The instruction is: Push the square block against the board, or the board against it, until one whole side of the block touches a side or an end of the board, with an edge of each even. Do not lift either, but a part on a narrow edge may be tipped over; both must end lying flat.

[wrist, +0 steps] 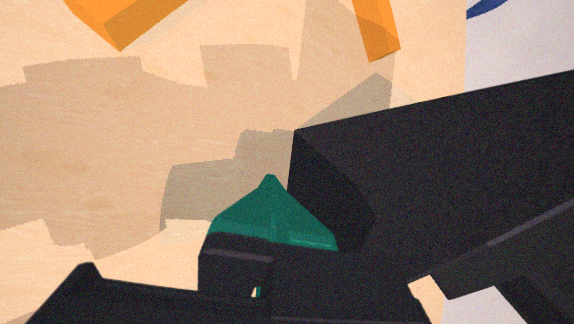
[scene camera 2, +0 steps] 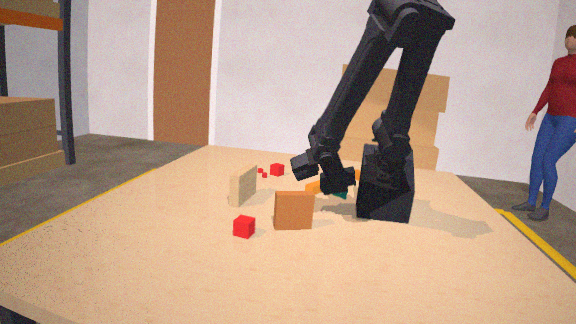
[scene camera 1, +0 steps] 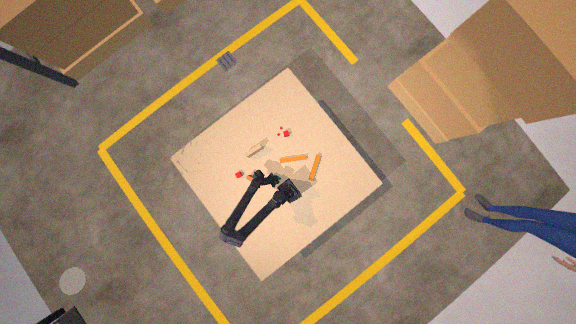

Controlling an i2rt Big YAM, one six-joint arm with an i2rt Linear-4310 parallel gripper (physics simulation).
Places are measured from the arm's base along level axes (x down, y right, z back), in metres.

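Pixels of known places: gripper, between the fingertips: (wrist: 268, 180) (scene camera 2: 345, 197) (scene camera 1: 280, 178); arm's base, origin of its link: (wrist: 539, 216) (scene camera 2: 389, 164) (scene camera 1: 289, 191).
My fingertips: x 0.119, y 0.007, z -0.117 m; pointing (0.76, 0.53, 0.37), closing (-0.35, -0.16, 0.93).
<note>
Ahead of a thing's pixels: the offset from my fingertips to its top centre.
The square block @(dz -0.145, dx -0.061, dy -0.171 m) (scene camera 2: 294, 210) (scene camera 1: 249, 177) is orange-brown and stands upright on a narrow edge; the arm partly covers it in scene camera 1. The board @(dz -0.315, dx -0.061, dy -0.013 m) (scene camera 1: 257, 148) (scene camera 2: 243, 185) is pale wood and also stands on a narrow edge, behind and left of the block in scene camera 2. The two are apart. My gripper (scene camera 1: 278, 178) (scene camera 2: 341, 196) (wrist: 269, 180) is shut and empty, its green tips together, to the right of the block and beside the arm's base in scene camera 2. Neither block nor board shows in the wrist view.
A red cube @(dz -0.257, dx -0.005, dy -0.240 m) (scene camera 1: 238, 174) (scene camera 2: 244, 226) lies near the block. Another red cube @(dz -0.251, dx -0.005, dy +0.283 m) (scene camera 1: 286, 133) (scene camera 2: 277, 169) lies farther back with two tiny red cubes. Two orange bars, one flatter across (scene camera 1: 293, 159) and one steeper @(dz +0.119, dx +0.004, dy +0.269 m) (scene camera 1: 315, 167), lie beyond the gripper. The arm's base (scene camera 2: 385, 195) stands at right.
</note>
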